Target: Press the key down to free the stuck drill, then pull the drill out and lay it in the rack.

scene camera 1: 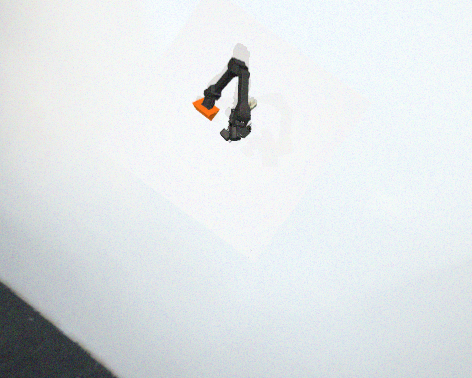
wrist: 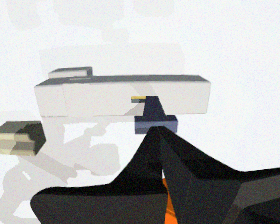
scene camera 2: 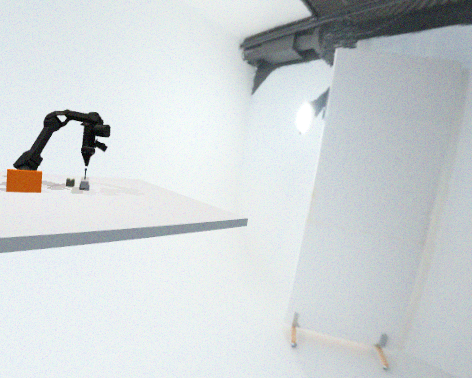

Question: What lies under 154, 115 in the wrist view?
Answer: A key.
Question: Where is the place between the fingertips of the gripper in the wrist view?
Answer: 156, 132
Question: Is the gripper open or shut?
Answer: Shut.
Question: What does the gripper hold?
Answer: Nothing.
